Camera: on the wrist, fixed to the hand. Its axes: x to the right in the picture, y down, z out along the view.
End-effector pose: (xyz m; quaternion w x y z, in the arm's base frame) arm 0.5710 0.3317 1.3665 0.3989 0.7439 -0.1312 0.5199
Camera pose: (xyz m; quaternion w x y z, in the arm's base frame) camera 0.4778 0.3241 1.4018 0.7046 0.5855 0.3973 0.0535
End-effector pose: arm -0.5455 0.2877 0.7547 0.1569 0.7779 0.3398 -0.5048
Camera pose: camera -0.4527 0.2641 0.7834 0.1890 -0.2758 -0.8300 0.4465
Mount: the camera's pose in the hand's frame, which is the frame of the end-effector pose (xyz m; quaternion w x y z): -0.0103 0.0779 -0.0618 0.6923 -0.0770 -0.0137 -0.7174
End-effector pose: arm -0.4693 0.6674 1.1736 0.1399 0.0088 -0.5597 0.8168
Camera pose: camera -0.4692 0.6958 1.0777 0.6758 0.4080 -0.4459 0.4219
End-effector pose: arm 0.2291 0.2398 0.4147 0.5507 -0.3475 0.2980 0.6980
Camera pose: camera 0.1643 0.1678 0.3898 0.8593 -0.4872 -0.1043 0.1159
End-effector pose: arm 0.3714 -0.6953 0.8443 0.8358 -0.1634 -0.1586 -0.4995
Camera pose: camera 0.4421 -0.6790 0.7756 0.2055 -0.0705 -0.2000 -0.9554
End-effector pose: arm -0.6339 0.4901 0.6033 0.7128 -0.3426 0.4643 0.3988
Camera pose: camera -0.7296 0.4693 0.5831 0.7595 -0.6197 0.0352 -0.1948
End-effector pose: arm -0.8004 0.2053 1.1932 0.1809 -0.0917 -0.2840 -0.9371
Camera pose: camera -0.7647 0.1131 1.1785 0.5580 -0.1135 0.1927 0.7991
